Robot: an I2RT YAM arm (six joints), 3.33 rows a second.
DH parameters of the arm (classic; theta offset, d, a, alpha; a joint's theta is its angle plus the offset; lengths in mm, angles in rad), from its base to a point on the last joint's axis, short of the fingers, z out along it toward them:
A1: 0 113.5 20 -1.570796
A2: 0 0 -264 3.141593
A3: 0.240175 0 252.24 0
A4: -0.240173 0 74 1.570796
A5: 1.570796 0 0 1.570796
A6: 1.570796 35.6 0 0
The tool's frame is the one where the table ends.
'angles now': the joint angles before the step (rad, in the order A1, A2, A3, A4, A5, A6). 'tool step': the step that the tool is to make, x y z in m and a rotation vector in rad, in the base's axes. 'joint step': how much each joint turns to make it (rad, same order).
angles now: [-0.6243, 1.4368, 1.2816, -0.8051, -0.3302, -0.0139]
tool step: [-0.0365, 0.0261, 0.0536, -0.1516, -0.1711, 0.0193]
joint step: [0.0000, -0.2060, 0.0001, 0.0112, 0.0046, -0.0313]
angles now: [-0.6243, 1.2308, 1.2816, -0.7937, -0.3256, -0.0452]
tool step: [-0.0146, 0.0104, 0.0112, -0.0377, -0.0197, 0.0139]
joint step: [-0.0001, -0.0618, -0.0003, -0.0314, 0.0022, -0.0248]
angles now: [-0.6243, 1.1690, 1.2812, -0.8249, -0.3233, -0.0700]
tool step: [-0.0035, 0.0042, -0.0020, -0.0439, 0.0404, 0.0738]
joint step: [0.0041, -0.0072, 0.0001, -0.0455, -0.0123, -0.0958]
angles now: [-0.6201, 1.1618, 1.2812, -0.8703, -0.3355, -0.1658]
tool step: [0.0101, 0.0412, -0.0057, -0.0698, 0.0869, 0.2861]
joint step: [0.1812, -0.0091, 0.0000, -0.1003, 0.0008, -0.1564]
